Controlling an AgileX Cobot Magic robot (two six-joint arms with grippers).
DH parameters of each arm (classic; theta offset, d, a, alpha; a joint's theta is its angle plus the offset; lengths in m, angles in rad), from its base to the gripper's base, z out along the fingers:
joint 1: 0 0.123 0 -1.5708
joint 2: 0.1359 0 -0.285 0
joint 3: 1.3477 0 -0.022 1.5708
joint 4: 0 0.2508 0 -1.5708
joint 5: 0 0 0.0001 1.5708
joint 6: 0 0.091 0 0
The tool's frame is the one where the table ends.
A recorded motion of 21 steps. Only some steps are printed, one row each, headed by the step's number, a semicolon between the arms.
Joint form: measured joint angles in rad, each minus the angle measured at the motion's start. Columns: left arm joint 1, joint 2, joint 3, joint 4, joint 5, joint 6; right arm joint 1, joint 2, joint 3, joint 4, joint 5, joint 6.
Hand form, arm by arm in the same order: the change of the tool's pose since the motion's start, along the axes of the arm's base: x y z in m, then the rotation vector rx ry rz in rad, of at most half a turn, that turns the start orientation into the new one. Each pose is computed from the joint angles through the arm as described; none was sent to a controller.
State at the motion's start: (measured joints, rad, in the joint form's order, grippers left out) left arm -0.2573 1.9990 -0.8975 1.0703 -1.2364 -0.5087; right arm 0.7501 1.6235 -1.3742 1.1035 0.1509 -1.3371
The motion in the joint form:
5: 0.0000 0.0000 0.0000 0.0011 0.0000 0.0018; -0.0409 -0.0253 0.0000 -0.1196 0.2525 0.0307
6: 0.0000 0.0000 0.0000 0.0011 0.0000 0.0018; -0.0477 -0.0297 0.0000 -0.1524 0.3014 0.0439
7: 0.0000 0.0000 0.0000 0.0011 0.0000 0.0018; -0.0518 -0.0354 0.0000 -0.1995 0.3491 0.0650
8: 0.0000 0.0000 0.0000 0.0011 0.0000 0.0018; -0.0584 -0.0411 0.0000 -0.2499 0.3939 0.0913
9: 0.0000 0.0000 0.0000 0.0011 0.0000 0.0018; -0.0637 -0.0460 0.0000 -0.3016 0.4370 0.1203
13: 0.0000 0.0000 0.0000 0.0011 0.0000 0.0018; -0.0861 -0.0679 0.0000 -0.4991 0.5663 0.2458
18: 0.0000 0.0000 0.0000 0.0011 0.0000 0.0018; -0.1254 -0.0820 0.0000 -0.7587 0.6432 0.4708
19: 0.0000 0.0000 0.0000 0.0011 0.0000 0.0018; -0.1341 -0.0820 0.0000 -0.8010 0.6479 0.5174
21: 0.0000 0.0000 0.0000 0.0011 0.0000 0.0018; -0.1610 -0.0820 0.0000 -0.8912 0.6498 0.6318
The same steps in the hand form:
5: -0.0001 0.0000 0.0000 0.0012 -0.0018 -0.0010; -0.0112 -0.0076 -0.0028 -0.1148 0.0437 0.1841
6: -0.0001 0.0000 0.0000 0.0012 -0.0018 -0.0010; -0.0136 -0.0096 -0.0042 -0.1444 0.0556 0.2169
7: -0.0001 0.0000 0.0000 0.0012 -0.0018 -0.0010; -0.0167 -0.0117 -0.0056 -0.1824 0.0655 0.2481
8: -0.0001 0.0000 0.0000 0.0012 -0.0018 -0.0010; -0.0187 -0.0149 -0.0073 -0.2215 0.0782 0.2705
9: -0.0001 0.0000 0.0000 0.0012 -0.0018 -0.0010; -0.0206 -0.0181 -0.0093 -0.2621 0.0937 0.2893
13: -0.0001 0.0000 0.0000 0.0012 -0.0018 -0.0010; -0.0242 -0.0341 -0.0148 -0.4082 0.1533 0.3008
18: -0.0001 0.0000 0.0000 0.0012 -0.0018 -0.0010; -0.0151 -0.0593 -0.0213 -0.5463 0.2405 0.1660
19: -0.0001 0.0000 0.0000 0.0012 -0.0018 -0.0010; -0.0121 -0.0639 -0.0225 -0.5594 0.2576 0.1285
21: -0.0001 0.0000 0.0000 0.0012 -0.0018 -0.0010; -0.0035 -0.0760 -0.0241 -0.5707 0.2973 0.0264

